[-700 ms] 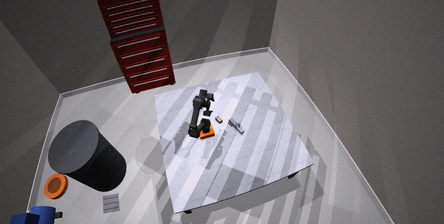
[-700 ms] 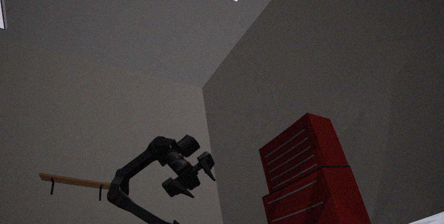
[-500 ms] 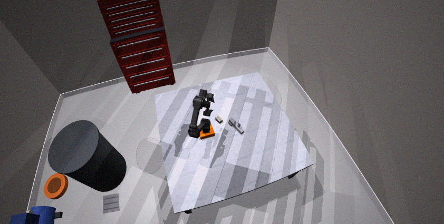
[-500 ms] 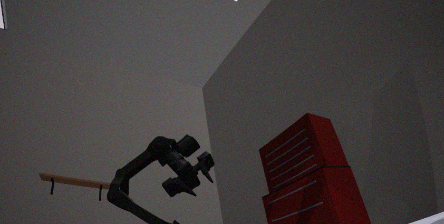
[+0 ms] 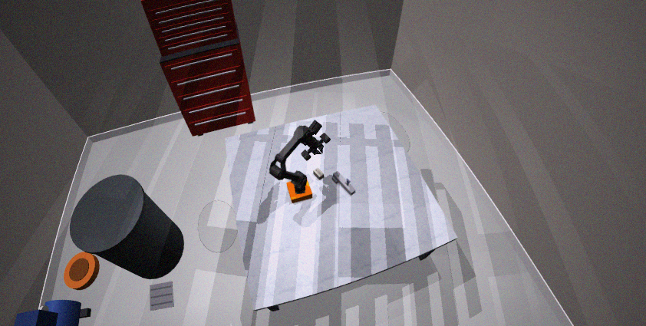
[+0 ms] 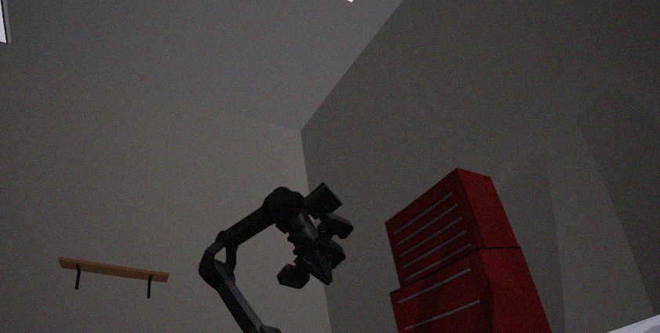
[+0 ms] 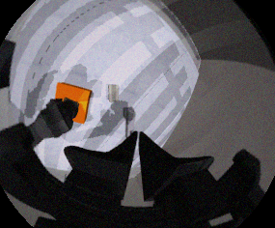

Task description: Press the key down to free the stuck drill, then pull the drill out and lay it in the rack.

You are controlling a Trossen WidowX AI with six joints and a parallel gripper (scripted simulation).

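The dark key is 18 cm below my gripper tip, 15 cm ahead of it and 12 cm to the right of it. The rest, counted from my gripper tip: long grey fixture (23 cm below, 13 cm ahead, 9 cm to the right); then holder block (24 cm below, 2 cm to the left, 2 cm behind); then drill (22 cm below, 12 cm ahead, 7 cm to the right).
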